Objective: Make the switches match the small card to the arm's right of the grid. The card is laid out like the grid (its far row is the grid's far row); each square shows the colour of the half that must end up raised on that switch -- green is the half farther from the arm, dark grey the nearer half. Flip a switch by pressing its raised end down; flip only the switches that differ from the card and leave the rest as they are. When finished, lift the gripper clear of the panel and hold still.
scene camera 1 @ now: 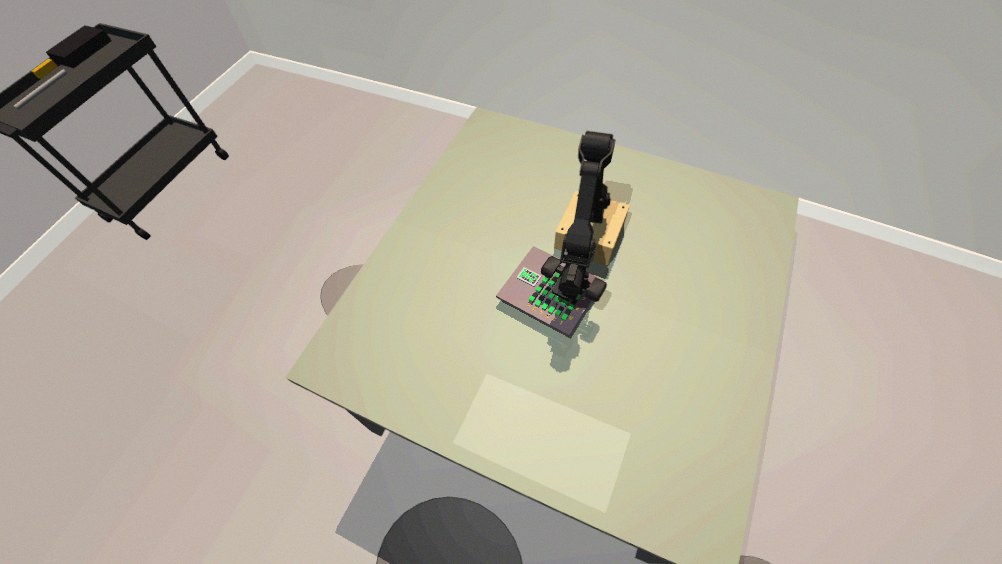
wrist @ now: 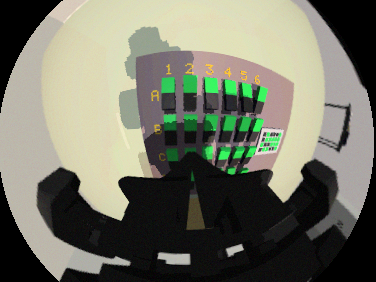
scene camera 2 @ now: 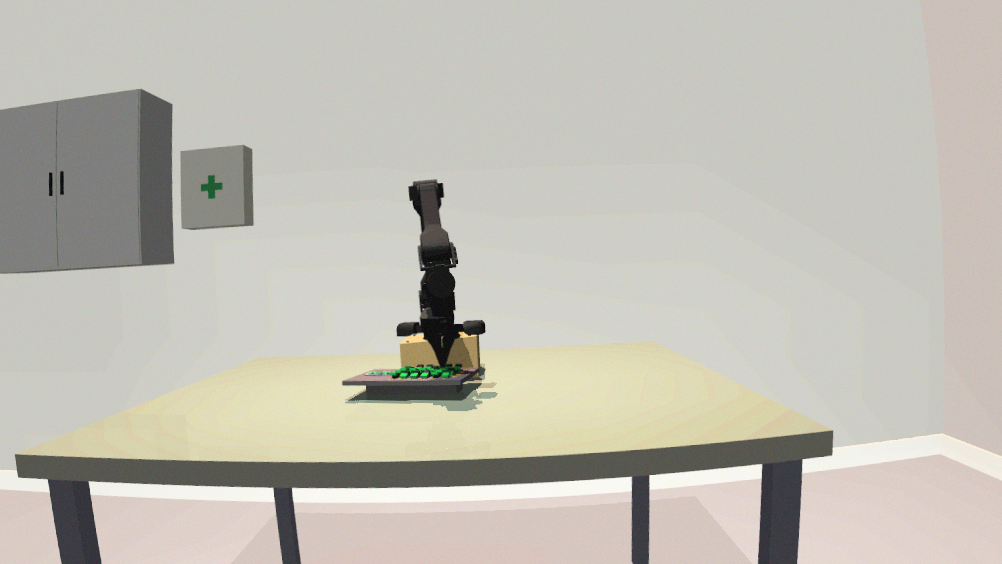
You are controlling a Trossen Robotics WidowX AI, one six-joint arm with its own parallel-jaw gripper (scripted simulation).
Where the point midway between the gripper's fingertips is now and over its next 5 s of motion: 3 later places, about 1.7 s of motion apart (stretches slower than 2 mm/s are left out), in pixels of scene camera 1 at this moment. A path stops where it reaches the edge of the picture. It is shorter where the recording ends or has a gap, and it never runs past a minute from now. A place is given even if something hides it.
My gripper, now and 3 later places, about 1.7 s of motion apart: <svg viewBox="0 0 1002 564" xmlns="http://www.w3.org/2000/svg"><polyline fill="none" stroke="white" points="570,292 581,273 580,278 575,271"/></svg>
